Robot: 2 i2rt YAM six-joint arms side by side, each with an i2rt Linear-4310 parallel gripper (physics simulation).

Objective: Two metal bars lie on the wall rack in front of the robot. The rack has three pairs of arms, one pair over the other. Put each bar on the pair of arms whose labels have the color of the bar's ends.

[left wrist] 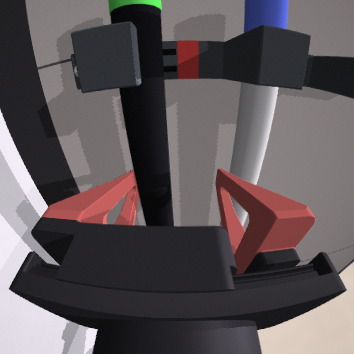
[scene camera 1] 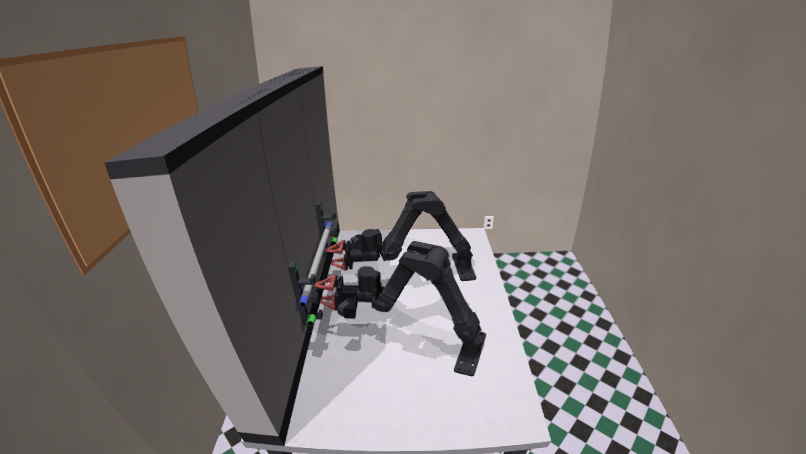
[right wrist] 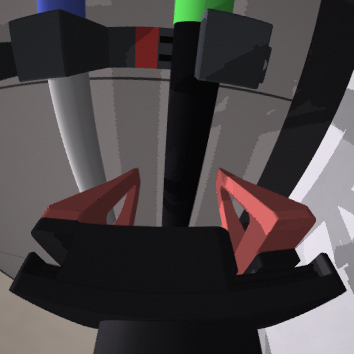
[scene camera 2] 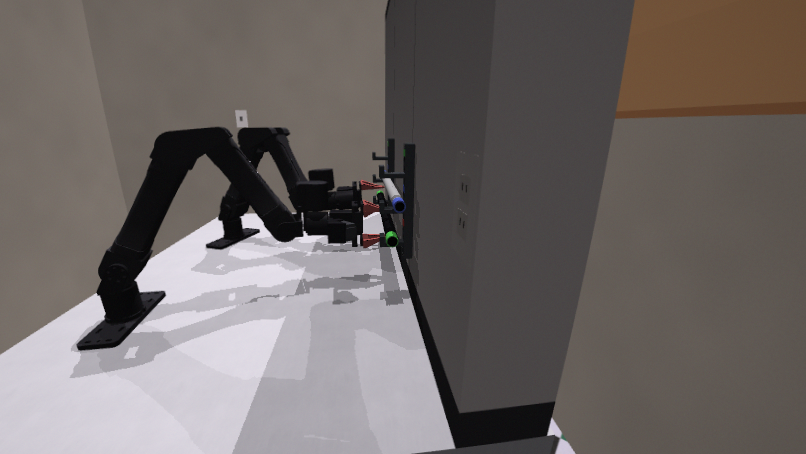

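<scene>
A black bar with green ends lies on the lowest arms of the rack, below the red labels. A silver bar with blue ends lies on the middle arms. The top arms, by the green labels, carry no bar. My left gripper and right gripper are open at the black bar. In each wrist view the bar runs between the fingertips, ungripped. Exact finger depth is unclear.
The rack's posts are fixed to a tall dark panel at the edge of the white table. The silver bar is close above both upper fingers. The two grippers are side by side, inside the rack's two posts.
</scene>
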